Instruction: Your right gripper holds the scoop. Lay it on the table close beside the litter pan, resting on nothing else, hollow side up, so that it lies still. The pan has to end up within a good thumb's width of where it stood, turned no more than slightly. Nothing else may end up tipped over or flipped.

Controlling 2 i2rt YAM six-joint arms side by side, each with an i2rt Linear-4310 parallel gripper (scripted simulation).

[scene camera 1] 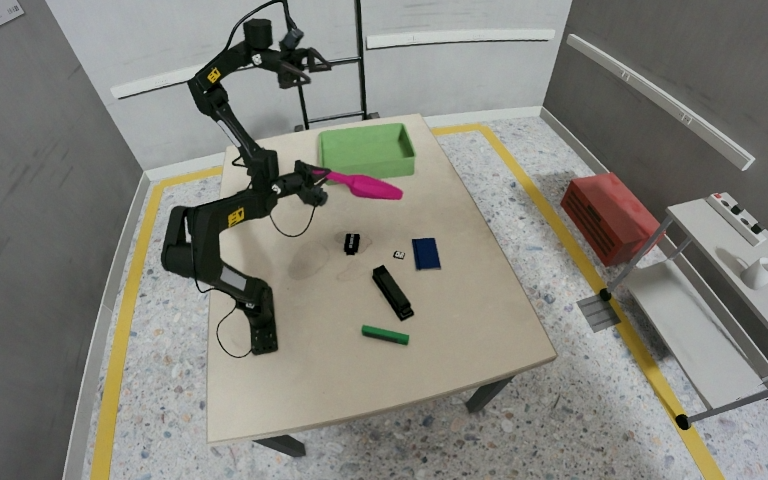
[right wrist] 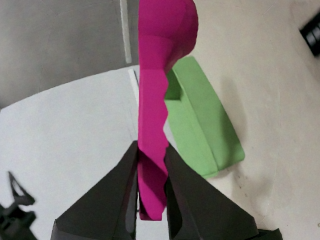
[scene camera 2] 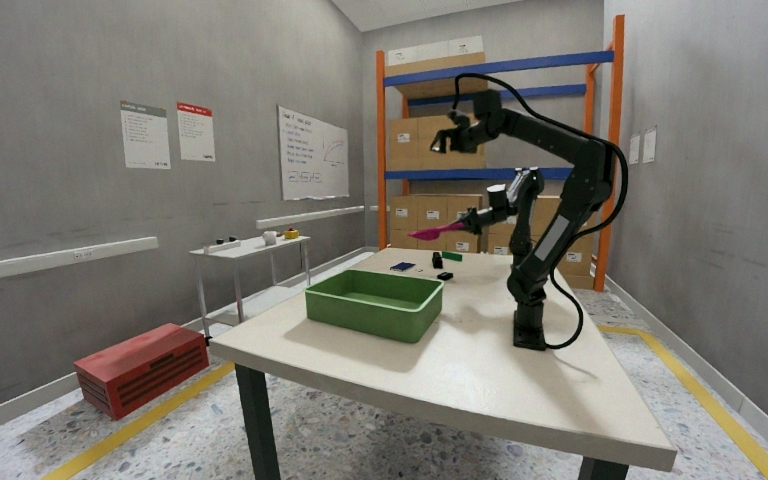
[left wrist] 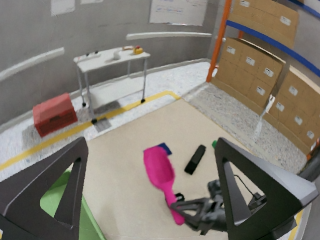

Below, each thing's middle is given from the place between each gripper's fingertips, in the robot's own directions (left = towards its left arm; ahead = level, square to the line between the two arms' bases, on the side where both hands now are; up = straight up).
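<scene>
Counted from my right hand (scene camera 1: 329, 173): blue notebook (scene camera 1: 426, 257) 250 mm ahead, 180 mm to the right and 210 mm below; green litter pan (scene camera 1: 382, 142) 160 mm ahead, 310 mm to the left and 180 mm below; magenta scoop (scene camera 1: 378, 188) 70 mm ahead, 30 mm to the right and 30 mm below.
Counted from my left hand (scene camera 1: 320, 73): blue notebook 230 mm ahead, 250 mm to the right and 480 mm below; green litter pan 140 mm ahead, 230 mm to the left and 450 mm below; magenta scoop 50 mm ahead, 110 mm to the right and 300 mm below.
</scene>
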